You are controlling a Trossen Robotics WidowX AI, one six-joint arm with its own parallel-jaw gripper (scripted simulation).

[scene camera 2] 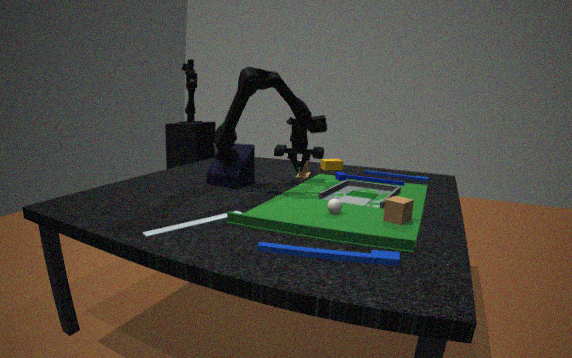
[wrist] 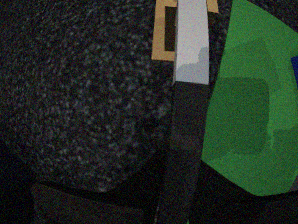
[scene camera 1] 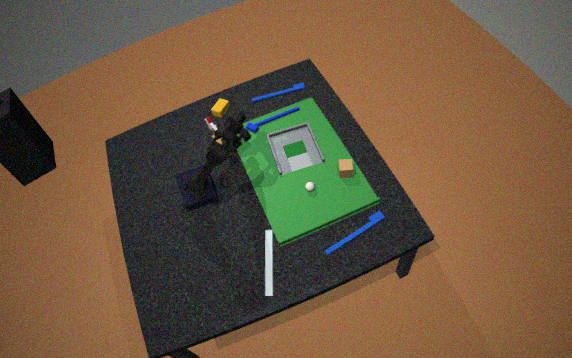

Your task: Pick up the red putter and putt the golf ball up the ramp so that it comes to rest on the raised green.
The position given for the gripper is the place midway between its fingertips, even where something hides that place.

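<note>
The gripper (scene camera 2: 299, 171) holds a red putter; the wrist view shows the gripper as well (wrist: 173, 156). A tan cube is in scene camera 2 (scene camera 2: 398, 210), while in the wrist view the tan cube is out of frame. A green mat is visible in scene camera 1 (scene camera 1: 290, 209), in scene camera 2 (scene camera 2: 301, 204) and in the wrist view (wrist: 243, 141).
</note>
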